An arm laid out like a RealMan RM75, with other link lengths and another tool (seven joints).
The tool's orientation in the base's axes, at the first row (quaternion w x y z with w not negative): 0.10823, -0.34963, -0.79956, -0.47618
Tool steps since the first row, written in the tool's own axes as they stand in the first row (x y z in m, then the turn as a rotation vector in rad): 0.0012, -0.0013, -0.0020, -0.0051, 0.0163, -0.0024; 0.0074, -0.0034, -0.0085, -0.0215, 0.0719, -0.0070; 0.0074, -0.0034, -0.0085, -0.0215, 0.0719, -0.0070; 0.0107, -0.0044, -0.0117, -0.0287, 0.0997, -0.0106; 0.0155, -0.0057, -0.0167, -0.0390, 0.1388, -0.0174; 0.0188, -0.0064, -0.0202, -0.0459, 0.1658, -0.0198; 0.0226, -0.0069, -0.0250, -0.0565, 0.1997, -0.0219; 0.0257, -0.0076, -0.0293, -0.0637, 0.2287, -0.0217; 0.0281, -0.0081, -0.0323, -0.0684, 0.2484, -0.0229; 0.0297, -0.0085, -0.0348, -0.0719, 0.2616, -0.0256; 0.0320, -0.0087, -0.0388, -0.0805, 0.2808, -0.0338; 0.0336, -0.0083, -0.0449, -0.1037, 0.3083, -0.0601
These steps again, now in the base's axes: -0.0021, -0.0015, 0.0008, 0.0141, 0.0006, 0.0099; -0.0090, -0.0048, 0.0059, 0.0622, 0.0061, 0.0421; -0.0090, -0.0048, 0.0059, 0.0622, 0.0061, 0.0421; -0.0126, -0.0062, 0.0085, 0.0853, 0.0081, 0.0594; -0.0178, -0.0086, 0.0127, 0.1177, 0.0096, 0.0846; -0.0212, -0.0103, 0.0157, 0.1402, 0.0126, 0.1008; -0.0251, -0.0127, 0.0198, 0.1701, 0.0162, 0.1198; -0.0285, -0.0151, 0.0231, 0.1946, 0.0219, 0.1360; -0.0311, -0.0167, 0.0256, 0.2109, 0.0247, 0.1477; -0.0329, -0.0182, 0.0274, 0.2218, 0.0248, 0.1564; -0.0354, -0.0205, 0.0305, 0.2395, 0.0198, 0.1695; -0.0373, -0.0248, 0.0348, 0.2705, -0.0045, 0.1904
